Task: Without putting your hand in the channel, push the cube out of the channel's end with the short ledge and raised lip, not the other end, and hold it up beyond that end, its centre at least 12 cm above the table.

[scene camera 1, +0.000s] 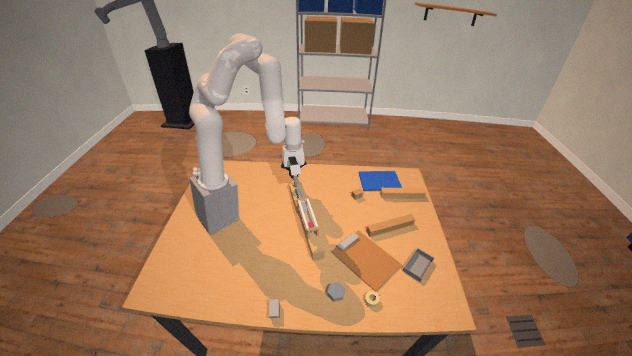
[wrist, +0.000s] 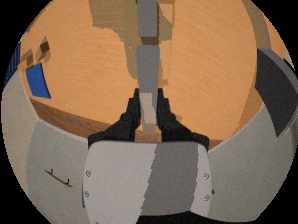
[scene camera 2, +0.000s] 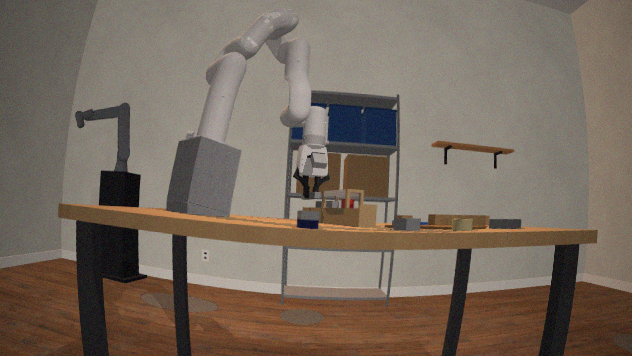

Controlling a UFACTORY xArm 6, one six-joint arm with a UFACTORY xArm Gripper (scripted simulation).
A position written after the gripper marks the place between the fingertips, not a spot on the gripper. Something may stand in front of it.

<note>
In view: the gripper (scene camera 2: 310, 198), a sloping board (scene camera 1: 373, 265), a blue mat (scene camera 1: 370, 180) and a stick (wrist: 148, 56).
The gripper also shows in the wrist view (wrist: 148, 96). The wrist view does not show the sloping board: it is out of frame.
</note>
